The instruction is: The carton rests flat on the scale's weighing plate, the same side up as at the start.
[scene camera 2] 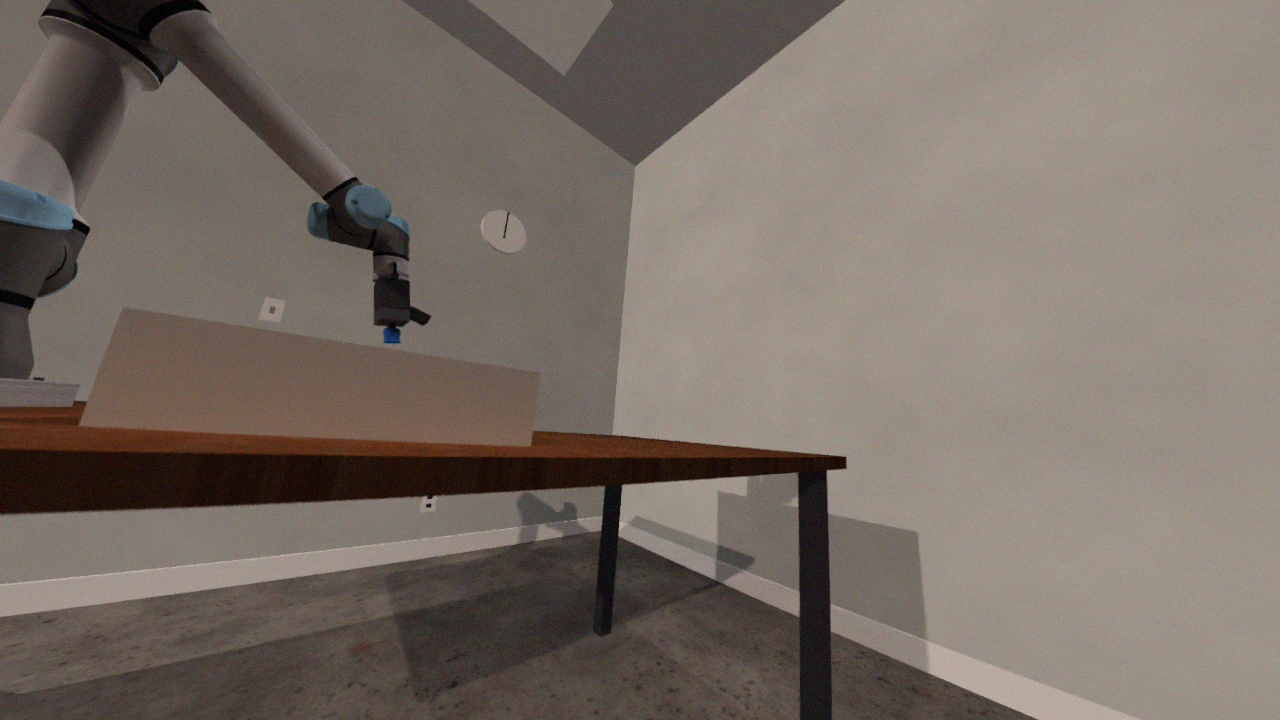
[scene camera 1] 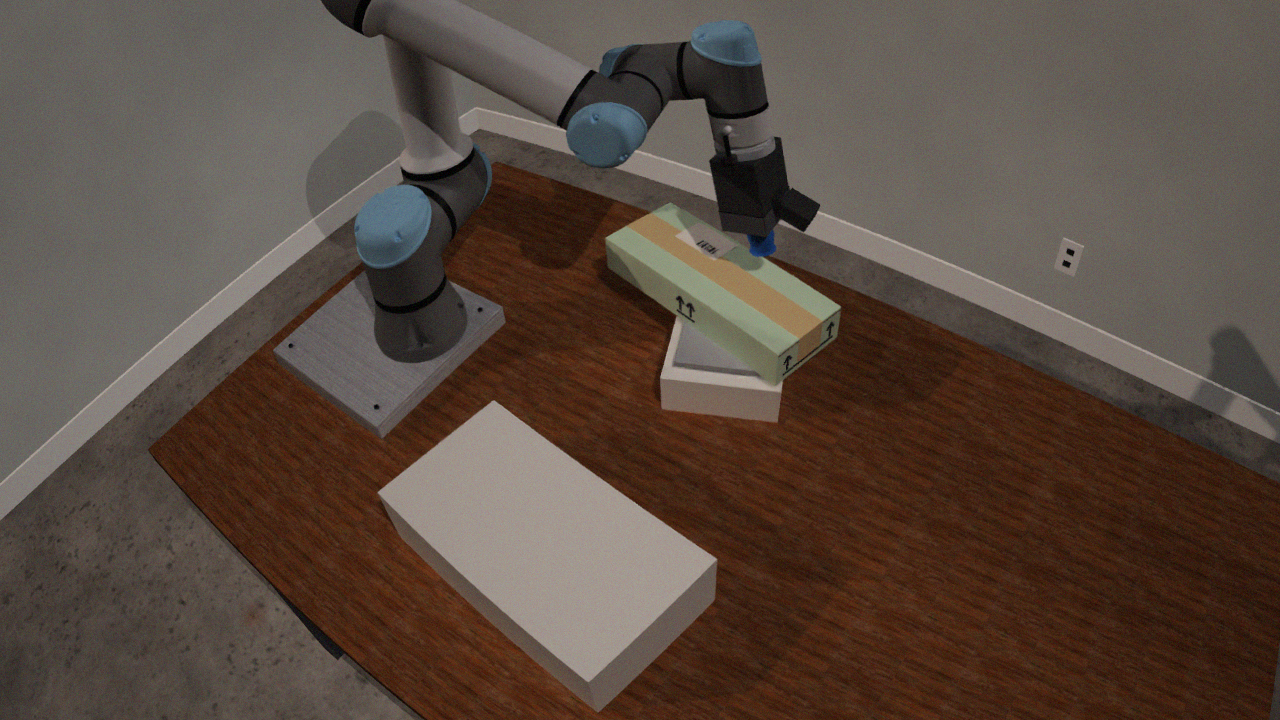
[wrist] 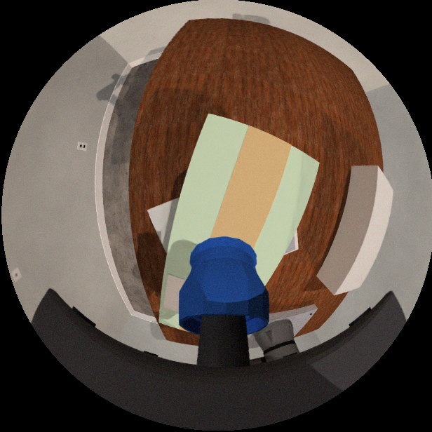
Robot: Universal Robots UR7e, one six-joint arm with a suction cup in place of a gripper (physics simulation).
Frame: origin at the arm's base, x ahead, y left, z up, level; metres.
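Seen in the pictures: hand at its tool point: [scene camera 2: 392, 342] [scene camera 1: 762, 249]; arm's base at its link origin: [scene camera 1: 421, 327].
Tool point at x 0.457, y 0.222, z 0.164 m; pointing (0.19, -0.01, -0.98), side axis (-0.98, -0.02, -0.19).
Pixels of each thing's top centre, then the offset from my tool point to it. Level surfaces: height alone.
- green carton at its top centre: [scene camera 1: 719, 269] 0.065 m back, 0.002 m left, 0.062 m down
- scale at its top centre: [scene camera 1: 732, 314] 0.035 m back, 0.014 m right, 0.119 m down
- grey weighing plate at its top centre: [scene camera 1: 729, 333] 0.021 m back, 0.052 m right, 0.119 m down
- large white block at its top centre: [scene camera 1: 533, 527] [scene camera 2: 385, 359] 0.051 m back, 0.450 m right, 0.099 m down
- wooden table at its surface level: 0.197 m down
The green carton [scene camera 1: 716, 291] [wrist: 197, 200] with an orange tape strip lies across the scale [scene camera 1: 720, 398] [wrist: 161, 214], label side up, the arrows on its sides pointing up. It looks level, rests on the grey weighing plate [scene camera 1: 711, 352] and overhangs the scale at both ends. Most of the plate is hidden under it. My gripper, a blue suction cup [scene camera 1: 761, 250] [scene camera 2: 392, 336] [wrist: 223, 247], is open and hangs above the carton's top, apart from it. In scene camera 2 the carton and scale do not show; a white block stands in front.
The large white block [scene camera 1: 546, 528] [scene camera 2: 313, 385] [wrist: 367, 230] stands on the wooden table [scene camera 1: 939, 537] [scene camera 2: 698, 456] [wrist: 260, 75], on the near side of the scale in scene camera 1. The arm's grey base plate [scene camera 1: 335, 358] is at the left. A wall runs behind the table's far edge.
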